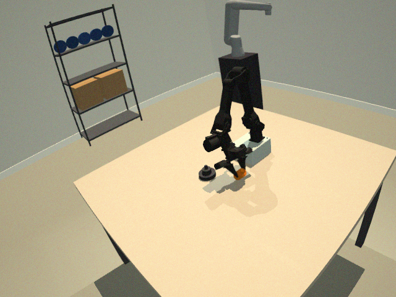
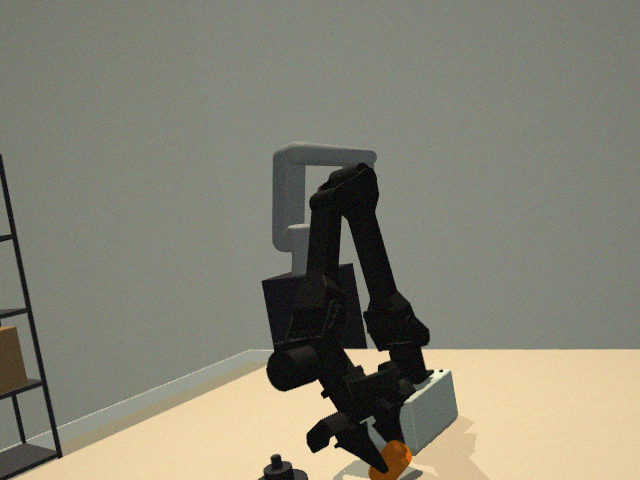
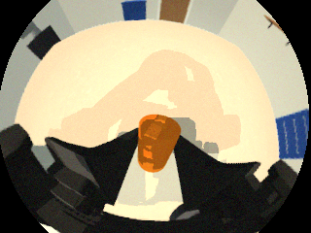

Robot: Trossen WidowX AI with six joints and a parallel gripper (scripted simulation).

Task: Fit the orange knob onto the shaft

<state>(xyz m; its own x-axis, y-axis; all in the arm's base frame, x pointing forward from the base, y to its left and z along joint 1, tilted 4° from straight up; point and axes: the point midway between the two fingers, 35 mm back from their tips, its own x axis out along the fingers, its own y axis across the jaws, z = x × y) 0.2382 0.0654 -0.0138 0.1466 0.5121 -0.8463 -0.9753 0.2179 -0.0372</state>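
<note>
My gripper tip is 170 mm to the left of the dark round pedestal, 50 mm short of it and 10 mm above it. The rest, counted from my gripper tip: orange knob (10 mm to the right).
</note>
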